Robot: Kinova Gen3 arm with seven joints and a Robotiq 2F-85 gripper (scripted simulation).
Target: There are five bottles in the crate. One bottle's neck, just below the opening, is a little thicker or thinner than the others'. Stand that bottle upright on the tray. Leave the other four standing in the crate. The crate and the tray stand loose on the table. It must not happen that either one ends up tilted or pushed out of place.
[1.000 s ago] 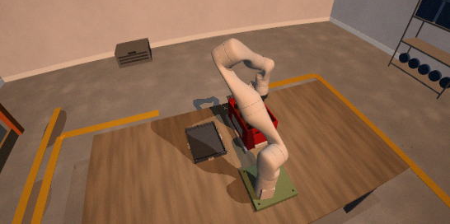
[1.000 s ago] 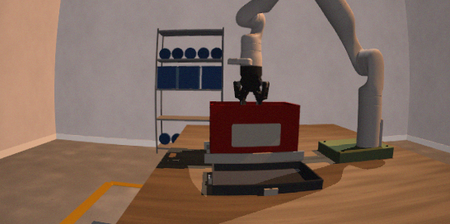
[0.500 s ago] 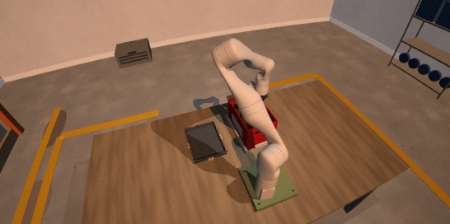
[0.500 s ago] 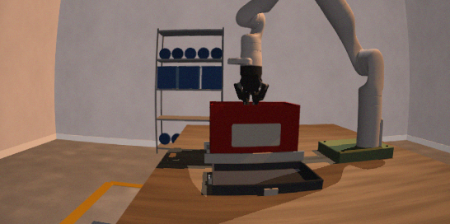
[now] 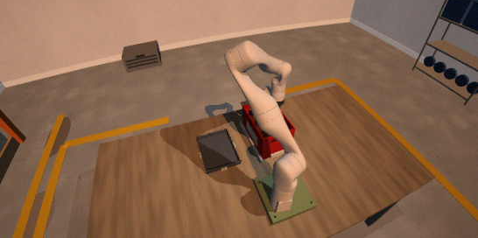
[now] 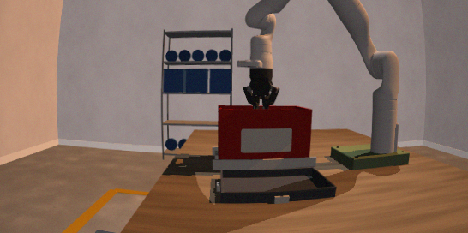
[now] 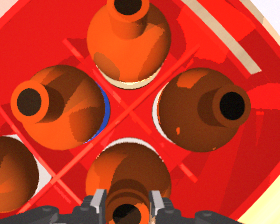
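Right now my hand is 70 mm above the red crate, 50 mm to the right of it and 10 mm past it. Round my hand: dark tray 340 mm to the left, 140 mm below, 70 mm behind.
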